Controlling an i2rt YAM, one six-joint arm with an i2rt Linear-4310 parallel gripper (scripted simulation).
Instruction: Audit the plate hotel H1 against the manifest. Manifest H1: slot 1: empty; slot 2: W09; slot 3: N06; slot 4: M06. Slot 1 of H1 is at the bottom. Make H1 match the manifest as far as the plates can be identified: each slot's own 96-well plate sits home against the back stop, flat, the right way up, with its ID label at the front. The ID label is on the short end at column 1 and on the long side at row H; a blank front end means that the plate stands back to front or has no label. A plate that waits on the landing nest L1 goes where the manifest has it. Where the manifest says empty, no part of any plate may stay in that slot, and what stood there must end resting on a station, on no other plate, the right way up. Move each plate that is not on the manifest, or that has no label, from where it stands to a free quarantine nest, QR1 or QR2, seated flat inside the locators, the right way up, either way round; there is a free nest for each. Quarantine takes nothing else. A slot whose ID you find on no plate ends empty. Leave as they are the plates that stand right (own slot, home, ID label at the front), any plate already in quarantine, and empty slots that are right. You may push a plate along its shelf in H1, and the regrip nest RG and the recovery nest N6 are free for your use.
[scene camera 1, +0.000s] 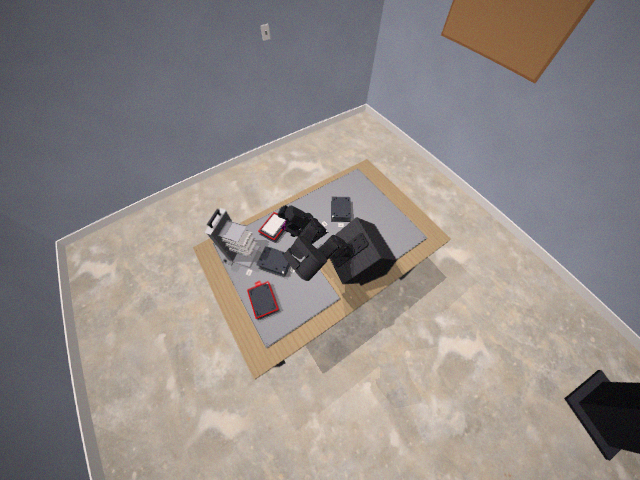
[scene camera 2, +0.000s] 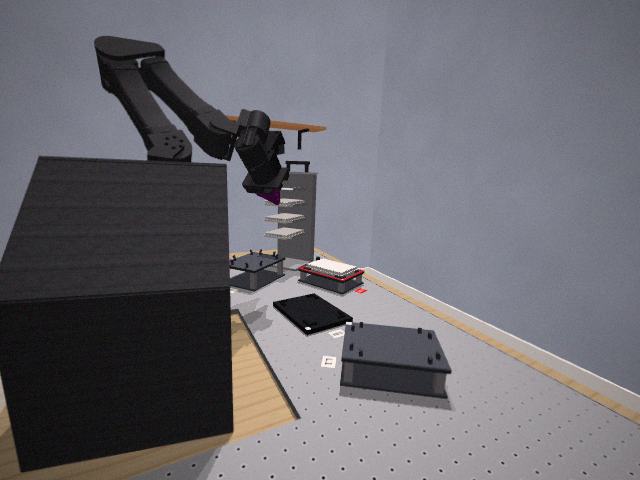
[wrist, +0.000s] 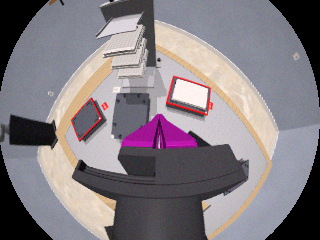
In view: my gripper (scene camera 2: 278, 203), a white plate (wrist: 188, 93) and a white plate (wrist: 127, 43).
My gripper shows as well in the wrist view (wrist: 159, 117).
